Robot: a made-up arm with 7 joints.
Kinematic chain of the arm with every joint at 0, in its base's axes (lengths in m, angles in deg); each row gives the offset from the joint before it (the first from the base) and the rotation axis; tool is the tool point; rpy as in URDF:
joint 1: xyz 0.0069 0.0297 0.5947 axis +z
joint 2: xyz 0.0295 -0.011 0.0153 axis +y
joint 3: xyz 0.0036 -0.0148 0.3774 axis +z
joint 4: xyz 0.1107 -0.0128 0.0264 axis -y
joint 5: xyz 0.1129 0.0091 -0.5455 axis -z
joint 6: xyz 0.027 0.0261 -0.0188 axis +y
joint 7: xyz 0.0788 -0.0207 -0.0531 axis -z
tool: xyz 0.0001 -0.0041 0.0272 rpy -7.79 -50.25 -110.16
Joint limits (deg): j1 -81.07..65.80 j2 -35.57..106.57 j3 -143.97..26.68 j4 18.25..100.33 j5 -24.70..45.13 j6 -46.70..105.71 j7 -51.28..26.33
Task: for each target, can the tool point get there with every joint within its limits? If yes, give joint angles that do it. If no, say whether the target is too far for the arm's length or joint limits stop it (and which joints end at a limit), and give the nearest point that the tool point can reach.
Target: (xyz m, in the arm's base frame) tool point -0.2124 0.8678 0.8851
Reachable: no: joint limits stop it (at a limit: joint 1, joint 3, joint 5, joint 7) | nearest point -0.0234 0.8067 0.8944 | short by 0.199 m
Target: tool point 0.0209 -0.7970 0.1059
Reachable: yes | joints -43.10 93.46 -49.94 86.89 3.89 19.16 14.28
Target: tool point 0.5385 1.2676 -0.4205
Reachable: no: too far | nearest point 0.3378 0.7732 -0.0034 | short by 0.677 m
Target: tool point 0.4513 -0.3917 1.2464
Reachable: yes | joints 50.84 42.66 -129.80 81.13 39.24 91.11 -1.78
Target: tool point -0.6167 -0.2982 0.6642
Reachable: yes | joints -52.71 -12.20 -100.94 50.31 31.18 86.22 6.42
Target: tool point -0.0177 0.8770 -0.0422
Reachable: no: joint limits stop it (at a limit: joint 1, joint 3, joint 4, joint 5, joint 7) | nearest point 0.0146 0.8208 -0.0084 | short by 0.073 m
